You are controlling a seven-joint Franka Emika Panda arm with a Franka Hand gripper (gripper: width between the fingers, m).
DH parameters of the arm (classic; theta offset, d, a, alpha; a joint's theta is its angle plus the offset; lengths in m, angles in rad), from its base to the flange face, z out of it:
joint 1: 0 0.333 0 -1.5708
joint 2: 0 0 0 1.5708
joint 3: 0 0.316 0.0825 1.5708
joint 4: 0 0 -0.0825 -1.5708
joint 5: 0 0.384 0 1.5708
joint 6: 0 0 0.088 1.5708
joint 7: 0 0.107 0 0
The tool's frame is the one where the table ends.
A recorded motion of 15 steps. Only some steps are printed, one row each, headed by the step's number.
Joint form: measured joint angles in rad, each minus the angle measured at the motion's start. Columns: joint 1, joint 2, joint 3, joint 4, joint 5, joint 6, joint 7.
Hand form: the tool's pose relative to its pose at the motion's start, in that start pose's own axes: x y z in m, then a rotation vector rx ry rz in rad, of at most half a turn. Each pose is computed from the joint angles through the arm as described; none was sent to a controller.
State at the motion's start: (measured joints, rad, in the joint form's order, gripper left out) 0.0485 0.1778 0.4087 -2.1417 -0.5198 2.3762 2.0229
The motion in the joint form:
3: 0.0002 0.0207 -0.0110 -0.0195 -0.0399 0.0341 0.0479
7: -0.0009 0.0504 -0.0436 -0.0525 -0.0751 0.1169 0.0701
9: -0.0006 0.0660 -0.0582 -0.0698 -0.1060 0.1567 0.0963
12: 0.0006 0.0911 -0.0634 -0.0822 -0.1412 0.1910 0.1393
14: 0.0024 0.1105 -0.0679 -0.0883 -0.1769 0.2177 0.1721
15: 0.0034 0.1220 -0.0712 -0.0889 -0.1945 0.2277 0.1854
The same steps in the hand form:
3: -0.0008 0.0053 0.0164 0.0020 0.0067 0.0172
7: 0.0045 0.0129 0.0416 0.0164 -0.0097 0.0244
9: 0.0052 0.0181 0.0542 0.0247 -0.0130 0.0293
12: -0.0004 0.0237 0.0680 0.0278 -0.0204 0.0376
14: -0.0048 0.0271 0.0773 0.0357 -0.0238 0.0369
15: -0.0064 0.0285 0.0825 0.0371 -0.0244 0.0348

